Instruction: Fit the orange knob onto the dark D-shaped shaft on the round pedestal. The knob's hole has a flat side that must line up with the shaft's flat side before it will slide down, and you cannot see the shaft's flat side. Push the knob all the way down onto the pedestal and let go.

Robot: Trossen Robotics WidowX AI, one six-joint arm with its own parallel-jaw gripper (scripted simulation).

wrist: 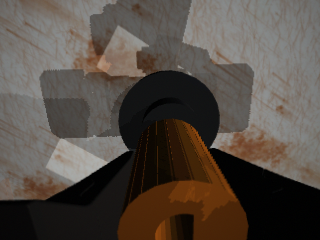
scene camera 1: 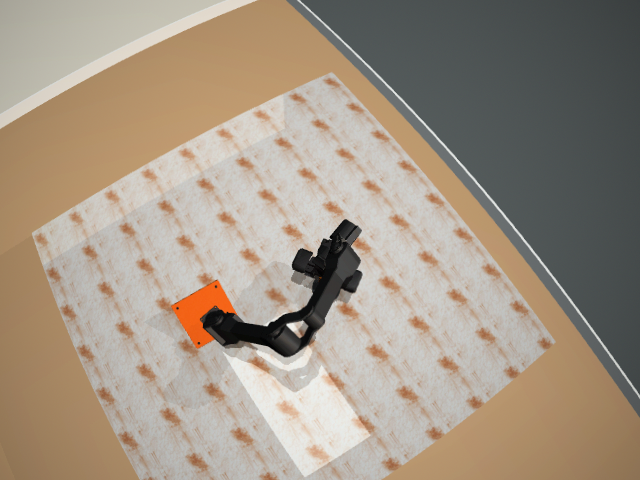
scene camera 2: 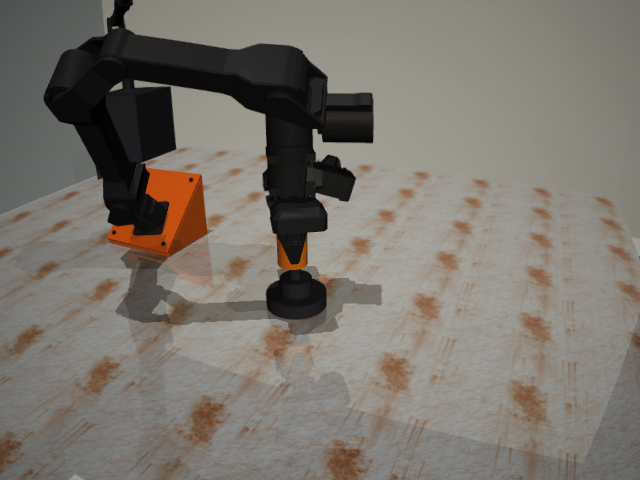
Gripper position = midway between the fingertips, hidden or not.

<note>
My gripper (scene camera 2: 292,256) carries an orange knob. I also see a dark round pedestal (scene camera 2: 295,295).
My gripper also shows in the wrist view (wrist: 171,157) and in scene camera 1 (scene camera 1: 325,281). The dark round pedestal is seen too in the wrist view (wrist: 169,94).
</note>
